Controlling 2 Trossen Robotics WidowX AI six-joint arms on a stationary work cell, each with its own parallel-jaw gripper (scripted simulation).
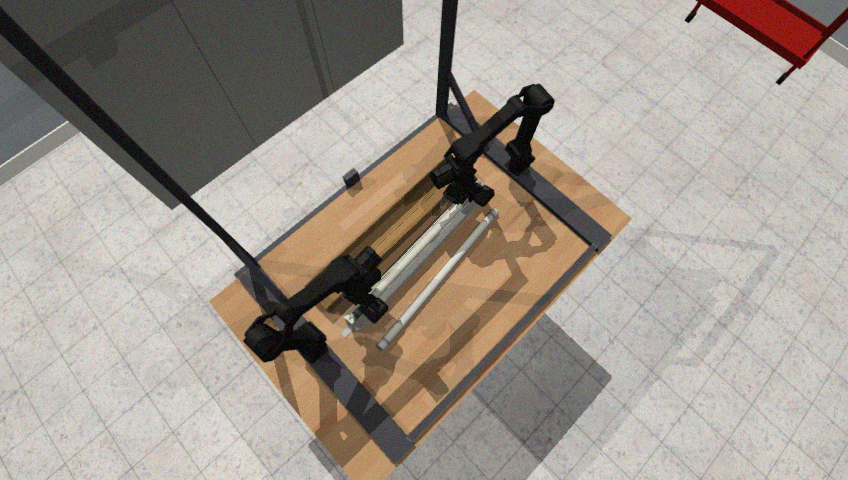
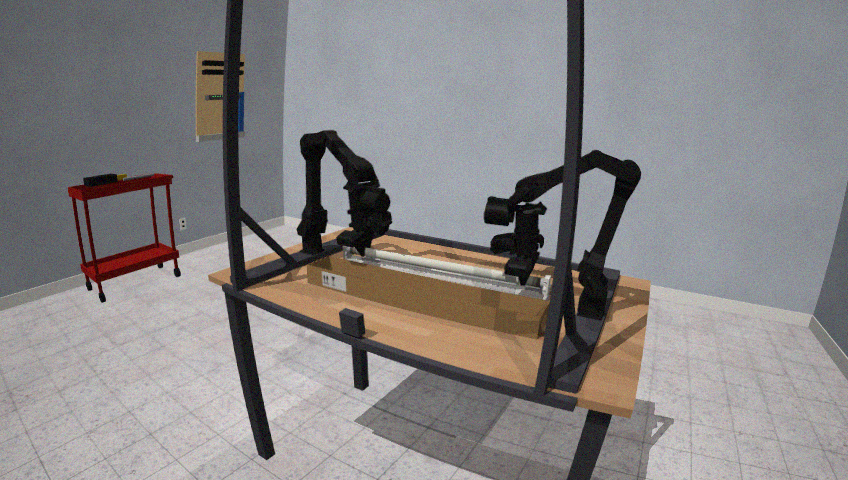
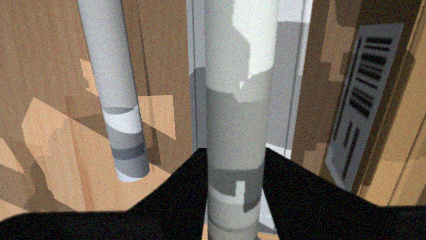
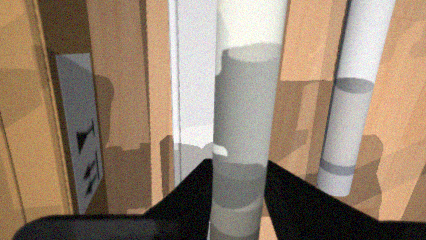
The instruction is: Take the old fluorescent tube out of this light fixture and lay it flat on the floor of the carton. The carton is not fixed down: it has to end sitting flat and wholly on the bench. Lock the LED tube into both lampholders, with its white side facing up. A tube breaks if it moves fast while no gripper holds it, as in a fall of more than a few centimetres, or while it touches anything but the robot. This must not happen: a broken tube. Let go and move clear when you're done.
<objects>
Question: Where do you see a carton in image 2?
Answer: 416, 293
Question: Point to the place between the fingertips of my right gripper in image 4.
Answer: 236, 167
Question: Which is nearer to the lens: the carton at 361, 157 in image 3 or the old fluorescent tube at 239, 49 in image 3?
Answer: The old fluorescent tube.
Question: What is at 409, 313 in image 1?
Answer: An LED tube.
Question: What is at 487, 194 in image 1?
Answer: My left gripper.
</objects>
